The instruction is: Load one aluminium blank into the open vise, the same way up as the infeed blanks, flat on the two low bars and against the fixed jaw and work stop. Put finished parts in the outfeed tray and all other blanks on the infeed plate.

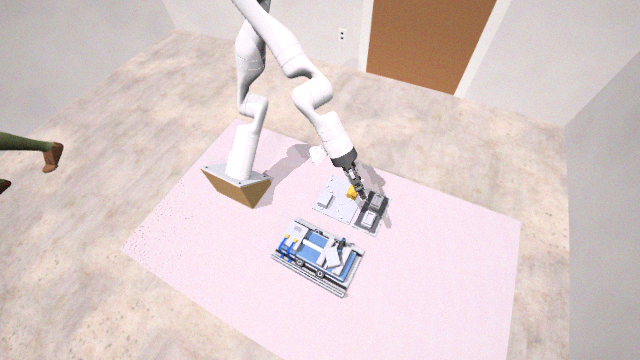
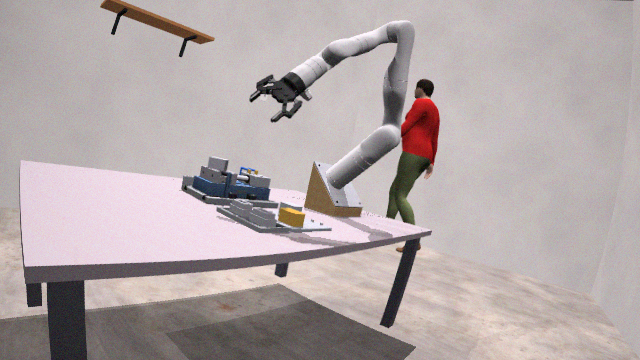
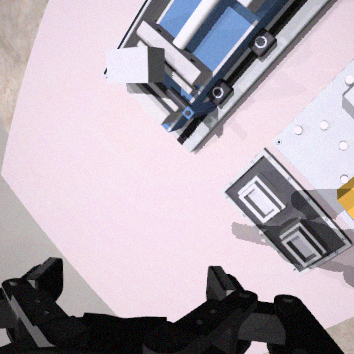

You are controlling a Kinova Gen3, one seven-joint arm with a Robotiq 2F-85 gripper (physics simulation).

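The blue vise stands on the table. A grey blank sits askew high on its jaw end, above the jaw tops; its exact contact is unclear. The infeed plate bears a grey blank and a yellow block. The dark outfeed tray holds two grey pocketed parts. My gripper is open and empty, high above the table.
Blue brackets with yellow tips rise at the vise's other end. A blue post stands beside the askew blank. The arm's wedge base is beyond the vise. A person stands behind the arm.
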